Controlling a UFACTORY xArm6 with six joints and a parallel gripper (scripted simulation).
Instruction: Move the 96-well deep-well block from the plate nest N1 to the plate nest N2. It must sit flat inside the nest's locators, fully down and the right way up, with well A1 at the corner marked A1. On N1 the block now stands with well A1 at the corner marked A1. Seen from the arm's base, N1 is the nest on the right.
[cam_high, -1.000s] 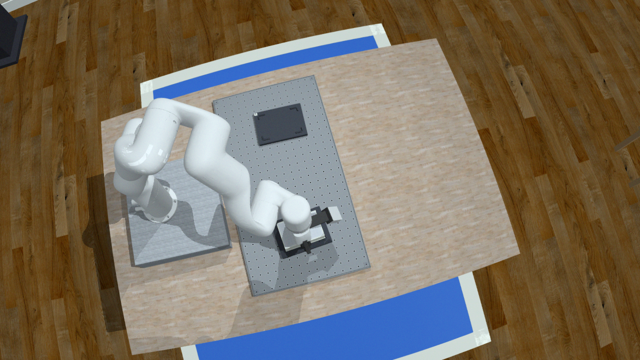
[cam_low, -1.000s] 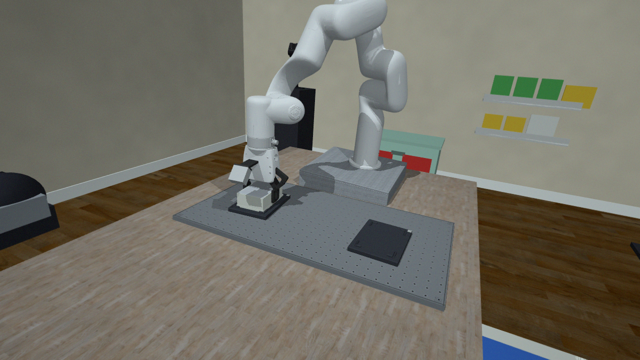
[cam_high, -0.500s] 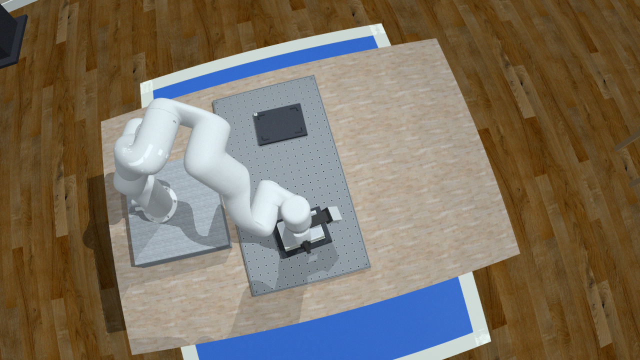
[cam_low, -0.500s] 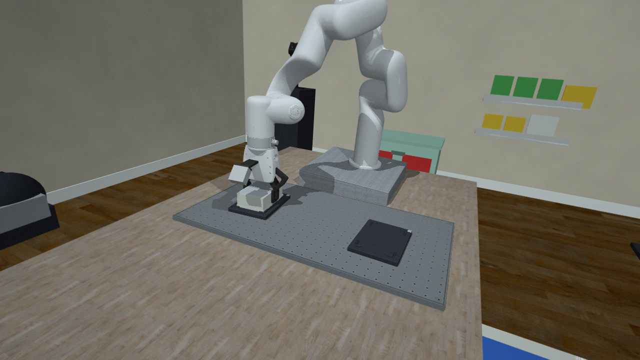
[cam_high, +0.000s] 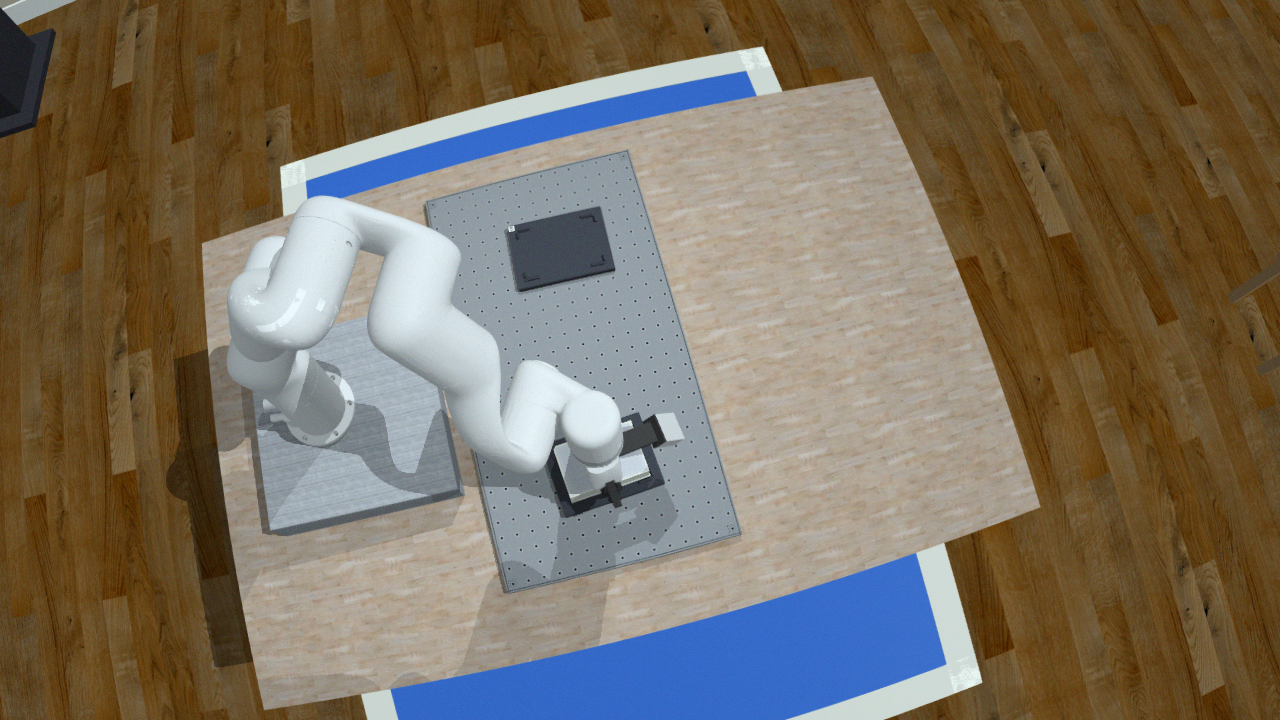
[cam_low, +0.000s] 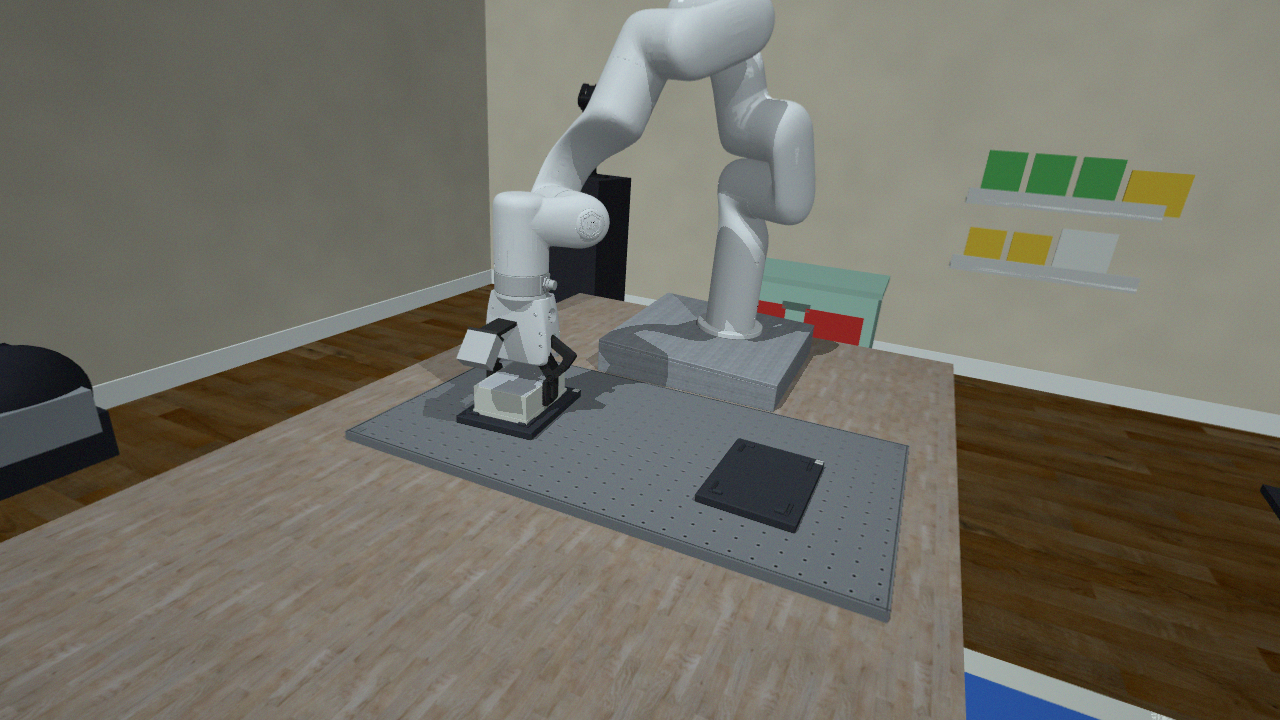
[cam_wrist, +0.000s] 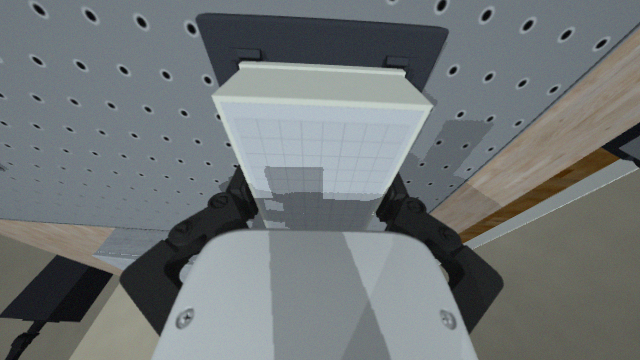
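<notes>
The white 96-well deep-well block is right at my hand. From my hand the other things lie so: dark plate nest N2 (38 cm to the left, 2 cm below, 1 cm behind); dark plate nest N1 (2 cm below).
</notes>
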